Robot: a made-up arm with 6 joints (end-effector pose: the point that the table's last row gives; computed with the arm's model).
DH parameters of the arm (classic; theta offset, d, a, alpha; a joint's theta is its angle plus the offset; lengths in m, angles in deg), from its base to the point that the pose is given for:
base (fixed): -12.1 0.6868 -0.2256 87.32
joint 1: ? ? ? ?
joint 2: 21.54 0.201 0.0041 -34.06
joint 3: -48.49 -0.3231 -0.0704 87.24
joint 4: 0 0.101 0.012 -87.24
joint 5: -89.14 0.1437 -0.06 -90
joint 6: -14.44 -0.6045 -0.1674 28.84
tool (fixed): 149.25 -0.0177 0 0
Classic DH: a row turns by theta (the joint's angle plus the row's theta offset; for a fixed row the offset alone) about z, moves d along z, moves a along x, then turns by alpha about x.
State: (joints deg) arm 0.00 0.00 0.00 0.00 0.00 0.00
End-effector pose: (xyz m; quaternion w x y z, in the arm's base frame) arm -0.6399 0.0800 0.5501 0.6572 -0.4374 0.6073 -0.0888
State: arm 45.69 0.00 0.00 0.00 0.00 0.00
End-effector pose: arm -0.4221 0.0211 0.2940 0.8020 -0.4339 0.2953 -0.2851
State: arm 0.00 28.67 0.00 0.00 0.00 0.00
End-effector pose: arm -0.5911 -0.0427 0.7660 0.5653 -0.4314 0.6914 0.1273
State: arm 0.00 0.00 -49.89 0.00 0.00 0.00
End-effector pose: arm -0.3063 0.0800 0.0727 0.8520 -0.3592 0.2735 -0.2650
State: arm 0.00 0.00 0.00 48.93 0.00 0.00
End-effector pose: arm -0.5088 -0.4158 0.5759 0.6201 -0.6552 0.3844 0.1960
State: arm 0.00 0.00 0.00 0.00 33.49 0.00
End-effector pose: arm -0.6583 0.0800 0.9287 0.4544 -0.4445 0.7709 0.0410
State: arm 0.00 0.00 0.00 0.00 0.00 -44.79
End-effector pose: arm -0.6399 -0.0182 0.6317 0.4410 -0.6548 0.5277 -0.3135
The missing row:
joint 1: -28.87 -0.1294 0.1733 -151.42
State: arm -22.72 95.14 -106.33 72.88 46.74 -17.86
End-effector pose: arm -0.5468 -0.4328 0.3143 0.5867 -0.6829 0.3228 0.2921
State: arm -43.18 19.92 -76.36 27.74 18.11 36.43
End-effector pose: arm -0.7904 0.0175 0.2826 0.7579 -0.2497 0.5348 0.2779
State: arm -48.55 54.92 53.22 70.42 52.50 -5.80
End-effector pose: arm 0.2386 -0.3194 -0.1637 0.1702 0.0478 0.0120 -0.9842
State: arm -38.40 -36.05 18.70 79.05 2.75 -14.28
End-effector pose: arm -0.4071 -0.5169 0.8139 0.4348 -0.7280 0.3825 0.3670
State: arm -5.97 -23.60 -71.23 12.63 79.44 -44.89
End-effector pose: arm -0.7267 0.0291 0.4603 0.3090 -0.6756 0.4921 -0.4539
